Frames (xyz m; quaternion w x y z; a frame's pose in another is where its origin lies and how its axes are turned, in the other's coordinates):
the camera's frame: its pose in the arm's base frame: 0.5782 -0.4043 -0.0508 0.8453 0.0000 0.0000 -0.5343
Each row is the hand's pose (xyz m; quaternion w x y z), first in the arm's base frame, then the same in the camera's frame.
Working: the arm's base frame: its pose in the camera's frame: -0.6133 -0.3488 0.0508 0.8453 0.0000 0.0000 0.5343

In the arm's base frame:
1: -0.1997 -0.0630 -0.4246 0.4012 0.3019 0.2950 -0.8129
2: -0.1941 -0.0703 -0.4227 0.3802 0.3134 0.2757 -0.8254
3: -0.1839 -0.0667 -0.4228 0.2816 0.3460 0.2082 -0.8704
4: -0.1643 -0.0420 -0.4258 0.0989 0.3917 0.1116 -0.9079
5: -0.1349 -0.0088 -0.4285 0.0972 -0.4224 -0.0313 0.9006
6: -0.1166 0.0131 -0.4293 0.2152 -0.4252 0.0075 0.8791
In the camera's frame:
1: -0.6420 -0.5562 -0.3738 0.7735 0.0976 0.4107 -0.4728
2: -0.6331 -0.5543 -0.3719 0.7624 0.1176 0.4005 -0.4946
3: -0.6319 -0.5435 -0.3720 0.7031 0.1812 0.3609 -0.5853
4: -0.6458 -0.5152 -0.3750 0.5687 0.2715 0.3036 -0.7146
5: -0.6632 -0.4744 -0.3777 0.3990 0.3403 0.2522 -0.8132
6: -0.6751 -0.4485 -0.3785 0.2878 0.3634 0.2208 -0.8581

